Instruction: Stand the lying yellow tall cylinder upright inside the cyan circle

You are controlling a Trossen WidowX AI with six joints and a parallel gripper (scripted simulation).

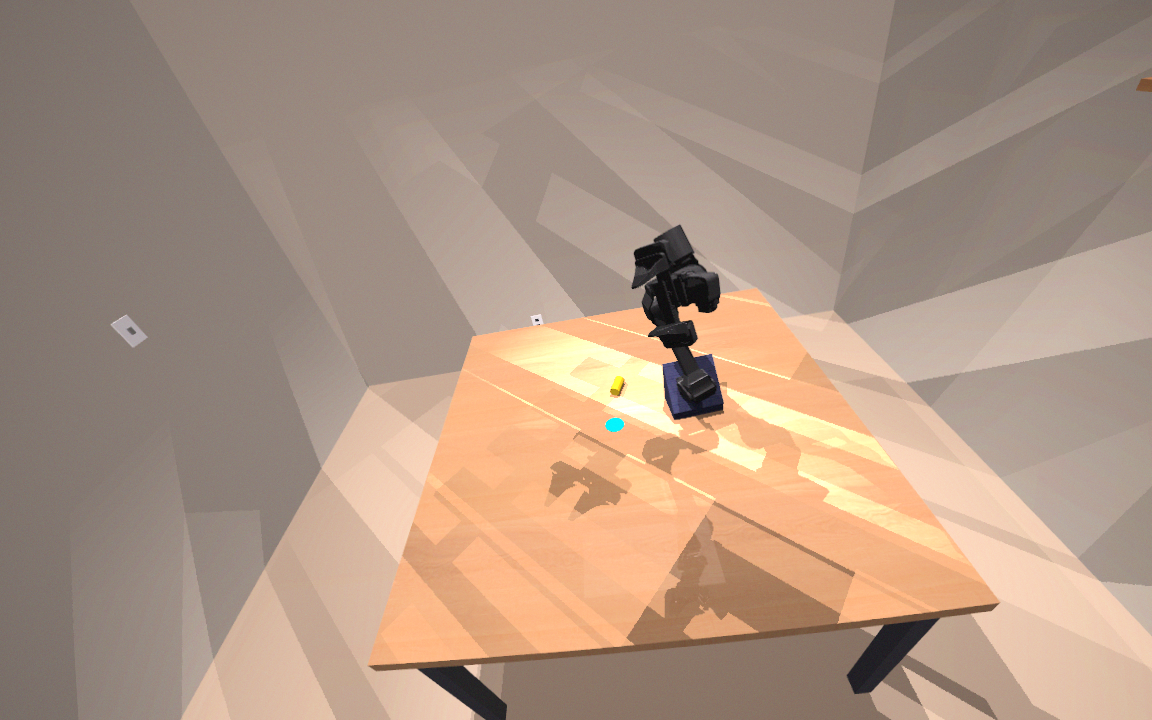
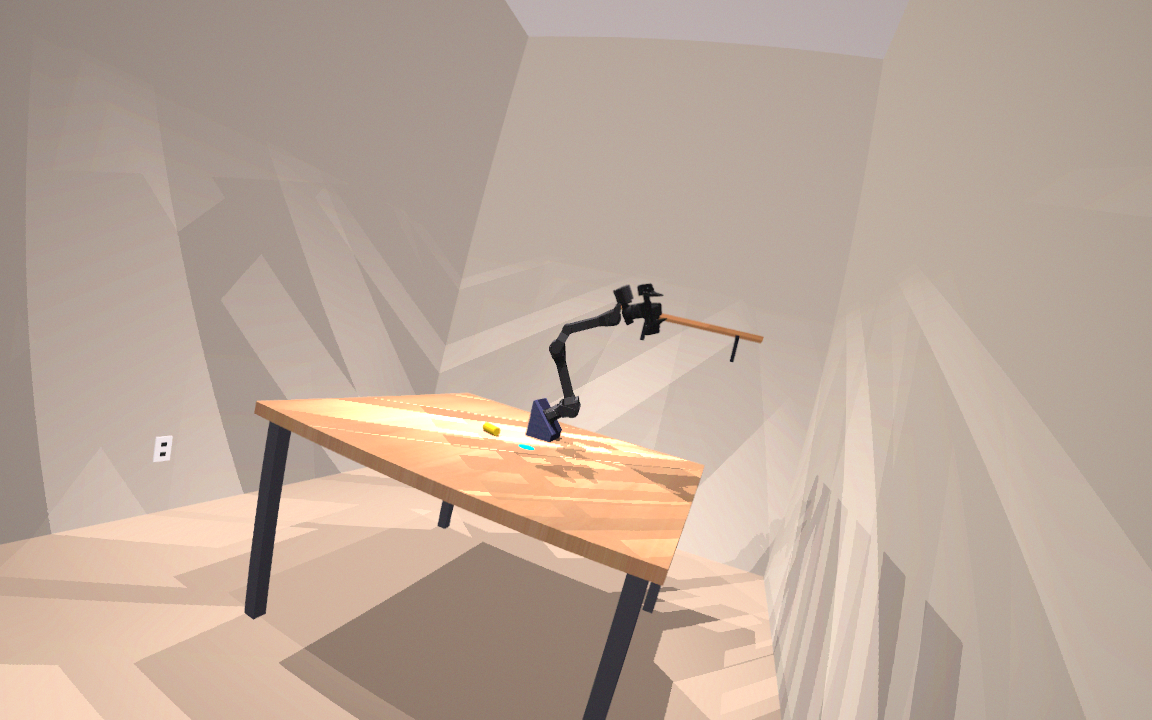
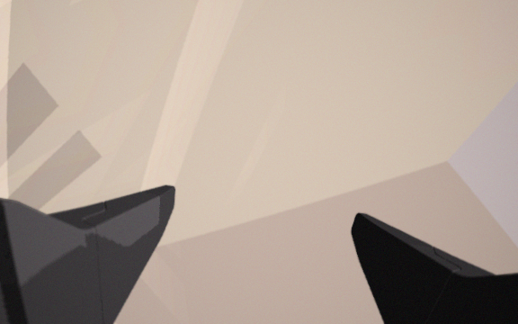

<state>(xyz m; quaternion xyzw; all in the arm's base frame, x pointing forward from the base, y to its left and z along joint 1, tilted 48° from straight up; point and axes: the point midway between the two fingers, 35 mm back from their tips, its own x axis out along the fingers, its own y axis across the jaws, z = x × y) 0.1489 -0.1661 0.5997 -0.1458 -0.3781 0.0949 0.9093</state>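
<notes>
The yellow tall cylinder lies 10 mm behind my gripper tip, 520 mm to the right of it and 600 mm below it. The rest, counted from my gripper tip: cyan circle 40 mm ahead, 360 mm to the right, 610 mm below.
</notes>
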